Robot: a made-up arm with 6 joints.
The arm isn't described. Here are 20 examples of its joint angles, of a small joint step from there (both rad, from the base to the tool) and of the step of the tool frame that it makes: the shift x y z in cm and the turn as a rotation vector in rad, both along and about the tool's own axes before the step.
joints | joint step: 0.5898 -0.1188 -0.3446 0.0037 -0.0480 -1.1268 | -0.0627 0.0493 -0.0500 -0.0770 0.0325 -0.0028
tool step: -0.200 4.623 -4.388 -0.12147 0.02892 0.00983
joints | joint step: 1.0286 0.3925 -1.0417 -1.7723 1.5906 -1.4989 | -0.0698 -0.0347 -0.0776 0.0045 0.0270 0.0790
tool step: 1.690 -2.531 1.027 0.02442 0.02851 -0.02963
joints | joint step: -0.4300 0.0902 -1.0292 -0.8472 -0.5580 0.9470 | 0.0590 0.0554 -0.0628 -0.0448 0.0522 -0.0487
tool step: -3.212 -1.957 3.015 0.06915 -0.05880 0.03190
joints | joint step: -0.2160 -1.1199 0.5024 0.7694 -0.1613 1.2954 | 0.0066 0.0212 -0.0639 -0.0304 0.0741 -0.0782
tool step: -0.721 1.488 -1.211 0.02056 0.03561 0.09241
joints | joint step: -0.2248 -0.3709 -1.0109 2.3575 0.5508 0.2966 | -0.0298 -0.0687 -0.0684 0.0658 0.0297 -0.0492
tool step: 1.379 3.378 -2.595 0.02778 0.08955 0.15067
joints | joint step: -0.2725 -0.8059 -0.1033 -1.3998 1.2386 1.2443 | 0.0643 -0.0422 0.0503 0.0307 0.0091 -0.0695
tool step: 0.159 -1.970 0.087 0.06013 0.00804 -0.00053
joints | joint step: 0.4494 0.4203 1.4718 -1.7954 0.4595 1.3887 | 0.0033 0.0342 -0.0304 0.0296 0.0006 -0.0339
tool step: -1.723 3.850 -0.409 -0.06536 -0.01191 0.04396
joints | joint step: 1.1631 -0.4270 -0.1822 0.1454 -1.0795 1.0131 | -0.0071 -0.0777 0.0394 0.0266 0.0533 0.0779
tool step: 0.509 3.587 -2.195 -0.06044 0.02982 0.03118
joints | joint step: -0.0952 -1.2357 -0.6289 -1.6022 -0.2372 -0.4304 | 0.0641 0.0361 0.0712 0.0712 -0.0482 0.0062
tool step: 4.449 -3.695 -0.709 0.07071 0.06254 -0.07531
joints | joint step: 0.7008 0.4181 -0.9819 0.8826 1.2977 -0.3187 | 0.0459 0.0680 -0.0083 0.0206 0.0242 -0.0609
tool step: -2.584 0.828 0.543 0.00385 -0.00941 0.04770
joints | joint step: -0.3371 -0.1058 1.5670 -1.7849 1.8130 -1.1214 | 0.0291 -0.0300 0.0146 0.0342 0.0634 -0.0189
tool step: -3.165 2.021 -1.223 -0.01750 0.01144 0.10112
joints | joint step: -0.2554 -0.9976 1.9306 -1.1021 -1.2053 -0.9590 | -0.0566 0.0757 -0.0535 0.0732 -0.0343 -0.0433
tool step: 5.216 2.066 -4.554 -0.08312 0.14016 -0.08300
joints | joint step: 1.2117 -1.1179 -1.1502 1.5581 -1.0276 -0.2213 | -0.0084 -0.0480 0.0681 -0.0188 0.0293 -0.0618
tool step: -5.284 4.826 -0.384 -0.04954 -0.04378 0.11865
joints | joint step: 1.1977 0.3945 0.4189 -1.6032 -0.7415 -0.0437 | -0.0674 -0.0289 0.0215 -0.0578 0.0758 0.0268
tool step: 0.003 -1.289 0.194 0.06110 0.02631 0.06134
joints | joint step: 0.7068 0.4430 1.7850 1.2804 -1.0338 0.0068 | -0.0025 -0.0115 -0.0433 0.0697 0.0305 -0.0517
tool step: 0.288 3.541 -2.078 -0.04355 0.05373 0.07468
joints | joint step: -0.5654 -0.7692 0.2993 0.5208 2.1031 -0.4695 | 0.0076 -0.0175 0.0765 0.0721 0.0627 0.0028
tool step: -3.527 -1.107 1.757 0.05753 -0.01957 0.14114
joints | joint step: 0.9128 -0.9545 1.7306 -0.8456 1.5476 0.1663 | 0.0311 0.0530 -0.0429 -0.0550 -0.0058 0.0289
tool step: 2.014 0.197 -0.568 -0.04172 0.02515 -0.06651
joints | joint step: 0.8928 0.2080 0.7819 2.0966 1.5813 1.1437 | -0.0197 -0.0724 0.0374 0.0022 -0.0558 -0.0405
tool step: -1.826 2.289 0.771 -0.06638 -0.02867 -0.02143
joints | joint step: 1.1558 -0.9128 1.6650 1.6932 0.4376 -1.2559 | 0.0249 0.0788 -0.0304 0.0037 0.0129 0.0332
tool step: -1.081 -3.489 1.034 0.06190 -0.03054 -0.00116
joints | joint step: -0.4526 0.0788 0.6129 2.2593 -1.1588 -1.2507 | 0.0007 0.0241 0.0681 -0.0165 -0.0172 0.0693
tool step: 4.262 -1.486 -1.300 -0.04401 0.00681 -0.13705
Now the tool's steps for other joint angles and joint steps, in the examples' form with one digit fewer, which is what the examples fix.
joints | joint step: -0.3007 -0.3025 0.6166 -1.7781 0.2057 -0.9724 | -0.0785 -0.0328 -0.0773 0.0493 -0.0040 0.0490
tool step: 4.62 -1.96 0.02 0.0350 0.0926 -0.0339
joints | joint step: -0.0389 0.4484 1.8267 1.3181 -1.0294 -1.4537 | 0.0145 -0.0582 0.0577 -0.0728 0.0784 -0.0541
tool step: -8.24 5.06 -0.94 -0.0903 -0.1057 0.0980
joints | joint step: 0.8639 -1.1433 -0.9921 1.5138 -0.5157 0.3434 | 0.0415 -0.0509 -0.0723 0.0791 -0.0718 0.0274
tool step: 3.61 2.41 -5.18 -0.0647 0.1110 -0.0097
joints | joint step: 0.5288 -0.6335 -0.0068 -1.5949 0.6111 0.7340 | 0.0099 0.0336 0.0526 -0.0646 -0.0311 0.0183
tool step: -0.55 -4.15 1.77 0.0698 -0.0330 -0.0334
